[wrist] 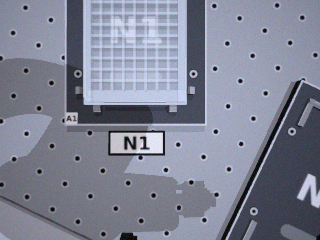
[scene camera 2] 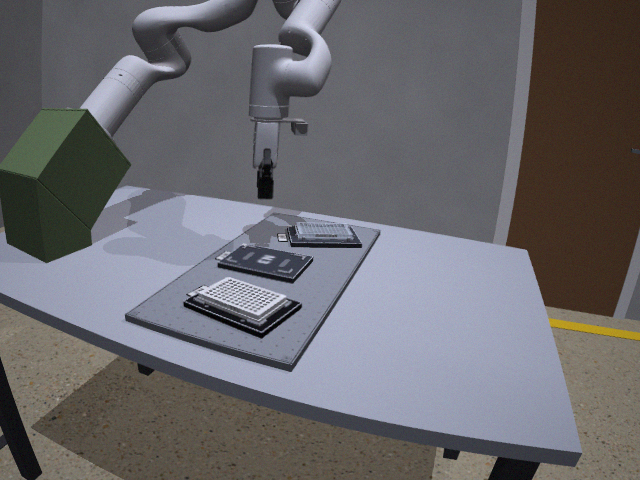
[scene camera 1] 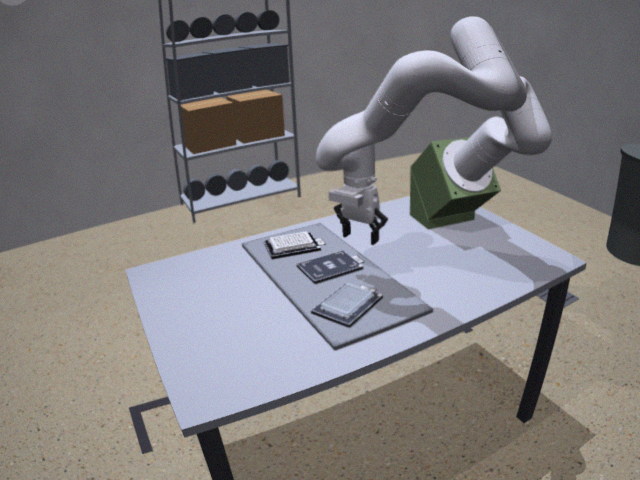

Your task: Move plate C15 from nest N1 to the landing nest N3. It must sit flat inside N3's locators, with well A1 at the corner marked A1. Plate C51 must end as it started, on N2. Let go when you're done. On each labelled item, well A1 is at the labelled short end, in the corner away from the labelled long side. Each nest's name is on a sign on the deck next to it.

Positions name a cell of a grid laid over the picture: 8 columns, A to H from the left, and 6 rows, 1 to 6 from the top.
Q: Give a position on a nest N3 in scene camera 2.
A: D4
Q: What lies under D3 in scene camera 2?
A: The gripper.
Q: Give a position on an N1 sign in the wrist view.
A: At C4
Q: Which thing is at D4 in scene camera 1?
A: A nest N3.
